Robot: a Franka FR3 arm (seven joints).
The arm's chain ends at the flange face. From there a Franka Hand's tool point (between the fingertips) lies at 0.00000 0.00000 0.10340 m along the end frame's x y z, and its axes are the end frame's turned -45 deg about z.
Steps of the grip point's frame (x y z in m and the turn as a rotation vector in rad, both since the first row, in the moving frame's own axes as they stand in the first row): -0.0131 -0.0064 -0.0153 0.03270 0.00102 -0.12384; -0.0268 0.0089 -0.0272 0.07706 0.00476 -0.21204; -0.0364 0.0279 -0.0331 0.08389 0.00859 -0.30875; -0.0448 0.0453 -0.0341 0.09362 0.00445 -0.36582; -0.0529 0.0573 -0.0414 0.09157 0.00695 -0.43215
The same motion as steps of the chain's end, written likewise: -0.0113 0.0071 -0.0152 0.02384 -0.02240 -0.12384; -0.0068 0.0306 -0.0269 0.05786 -0.05112 -0.21204; 0.0004 0.0513 -0.0327 0.06539 -0.05325 -0.30875; 0.0080 0.0695 -0.0337 0.06935 -0.06305 -0.36582; 0.0106 0.0836 -0.0410 0.06966 -0.05984 -0.43215
